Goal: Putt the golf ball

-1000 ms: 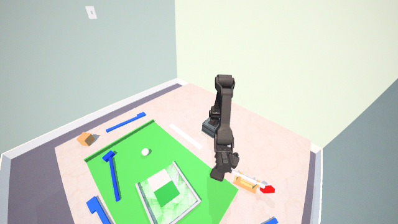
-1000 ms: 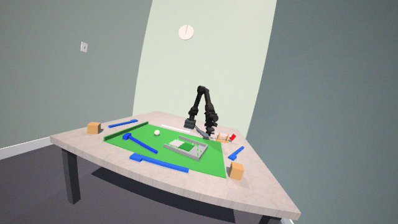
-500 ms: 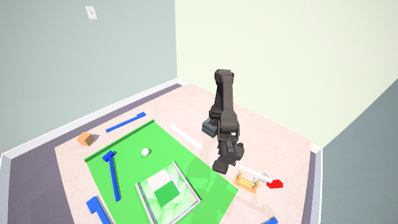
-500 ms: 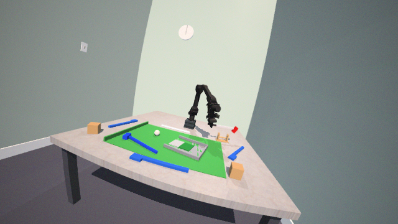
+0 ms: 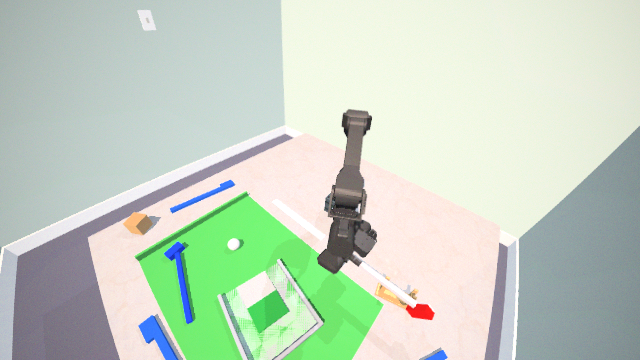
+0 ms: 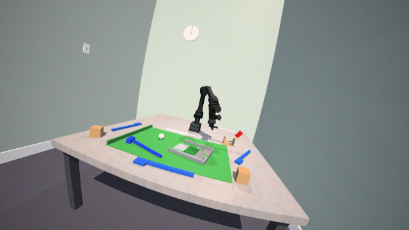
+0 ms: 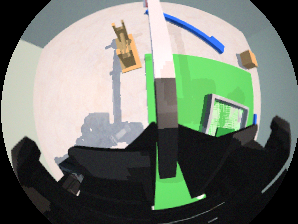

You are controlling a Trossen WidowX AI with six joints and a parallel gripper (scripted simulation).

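My gripper tip is now 10 cm past the white strip, 29 cm to the left of it and 12 cm above it. Also, from my gripper tip: blue putter 35 cm ahead, 42 cm to the right, 10 cm below; white golf ball 16 cm ahead, 38 cm to the right, 10 cm below; wooden stand 5 cm behind, 17 cm to the left, 9 cm below.
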